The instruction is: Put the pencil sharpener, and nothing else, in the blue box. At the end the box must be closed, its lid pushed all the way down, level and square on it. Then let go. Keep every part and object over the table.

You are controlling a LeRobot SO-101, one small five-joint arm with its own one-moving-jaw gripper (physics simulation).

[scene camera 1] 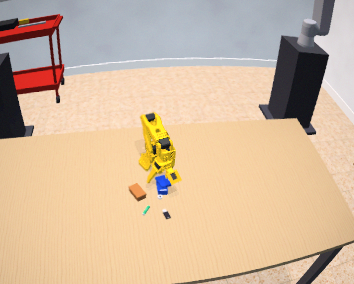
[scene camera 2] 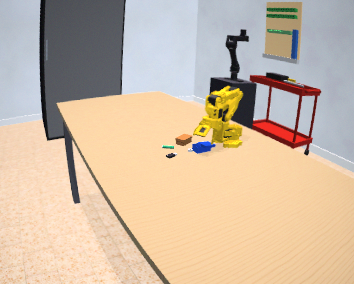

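Where they show: hand, tool point: (scene camera 1: pixel 165 177) (scene camera 2: pixel 211 143); arm's base, link origin: (scene camera 2: pixel 224 144).
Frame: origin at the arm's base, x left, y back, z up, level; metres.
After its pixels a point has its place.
Observation:
The blue box (scene camera 1: pixel 162 190) {x 0.016, y -0.141, z 0.013 m} (scene camera 2: pixel 201 147) {x 0.033, y -0.136, z 0.021 m} stands on the table in front of the arm. Its blue lid (scene camera 1: pixel 162 181) {x 0.020, y -0.112, z 0.030 m} looks turned and set back toward the arm, not square on the box; a pale strip shows near the box's front side. A small white piece (scene camera 1: pixel 160 196) {x 0.005, y -0.164, z 0.007 m} (scene camera 2: pixel 190 150) {x 0.011, y -0.167, z 0.007 m} lies at the box's front; it is too small to tell whether it is the pencil sharpener. No sharpener can be made out for certain, and the box's inside is hidden. My gripper (scene camera 1: pixel 161 178) {x 0.035, y -0.095, z 0.031 m} is open and empty, its jaws spread above the lid's arm side. It also shows in scene camera 2, one jaw hidden.
An orange-brown block (scene camera 1: pixel 137 191) {x -0.076, y -0.148, z 0.026 m} (scene camera 2: pixel 183 139) {x -0.056, y -0.156, z 0.024 m} lies beside the box. A green stick with a pale end (scene camera 1: pixel 146 210) {x -0.053, y -0.225, z 0.008 m} (scene camera 2: pixel 168 147) {x -0.048, y -0.224, z 0.006 m} and a small black piece with a white end (scene camera 1: pixel 166 214) {x 0.014, y -0.250, z 0.007 m} (scene camera 2: pixel 171 155) {x 0.022, y -0.251, z 0.007 m} lie farther out from the arm on the table (scene camera 1: pixel 240 200) {x 0.296, y -0.222, z 0.000 m} (scene camera 2: pixel 260 210) {x 0.418, y -0.212, z 0.000 m}.

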